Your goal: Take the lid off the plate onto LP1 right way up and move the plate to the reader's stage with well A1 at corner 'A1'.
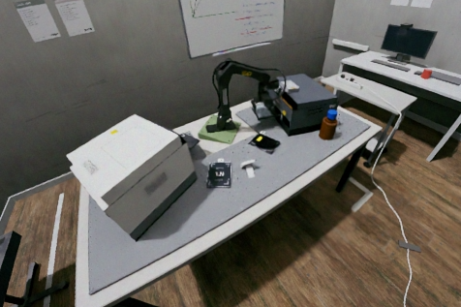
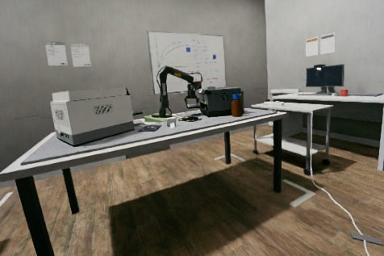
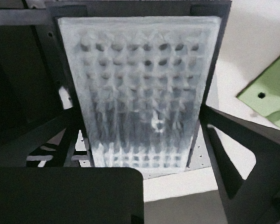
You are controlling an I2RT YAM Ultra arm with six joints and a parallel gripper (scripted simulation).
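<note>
My hand is right at the plate. Round my hand: black lid (210 mm ahead, 80 mm to the right, 80 mm below); brown capped bottle (310 mm ahead, 300 mm to the left, 20 mm above).
</note>
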